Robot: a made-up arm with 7 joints.
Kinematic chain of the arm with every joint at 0, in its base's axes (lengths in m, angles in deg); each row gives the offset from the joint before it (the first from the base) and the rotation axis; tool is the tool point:
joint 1: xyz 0 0.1 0 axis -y
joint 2: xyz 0 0.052 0 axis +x
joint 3: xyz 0 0 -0.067 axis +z
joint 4: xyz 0 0 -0.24 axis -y
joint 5: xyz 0 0 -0.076 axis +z
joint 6: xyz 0 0 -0.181 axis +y
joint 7: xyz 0 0 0 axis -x
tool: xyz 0 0 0
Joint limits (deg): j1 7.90..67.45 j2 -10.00..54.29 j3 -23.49..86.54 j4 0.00..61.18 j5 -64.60..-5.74 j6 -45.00..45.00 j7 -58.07..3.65
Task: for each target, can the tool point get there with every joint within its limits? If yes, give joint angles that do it. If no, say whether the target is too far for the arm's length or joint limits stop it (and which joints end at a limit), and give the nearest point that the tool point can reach.
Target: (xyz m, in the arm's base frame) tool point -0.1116 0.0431 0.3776
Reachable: no: joint limits stop it (at a limit: joint 1, joint 2, joint 3, joint 4) | nearest point 0.4567 -0.0112 0.0340 | short by 0.666 m
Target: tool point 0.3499 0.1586 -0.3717
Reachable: yes | joints 20.79 5.05 -10.16 50.51 -47.67 -9.29 -43.31
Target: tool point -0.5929 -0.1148 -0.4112
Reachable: no: too far | nearest point 0.0763 0.0541 -0.5502 | short by 0.704 m
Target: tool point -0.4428 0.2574 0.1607
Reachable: no: joint limits stop it (at a limit: joint 1, joint 2, joint 3, joint 4) | nearest point 0.0229 0.6331 -0.0665 | short by 0.640 m
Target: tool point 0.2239 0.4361 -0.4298
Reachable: yes | joints 22.26 29.40 13.41 10.24 -30.68 -17.48 -41.30
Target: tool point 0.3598 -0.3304 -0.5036
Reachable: no: too far | nearest point 0.2916 -0.0028 -0.4082 | short by 0.348 m
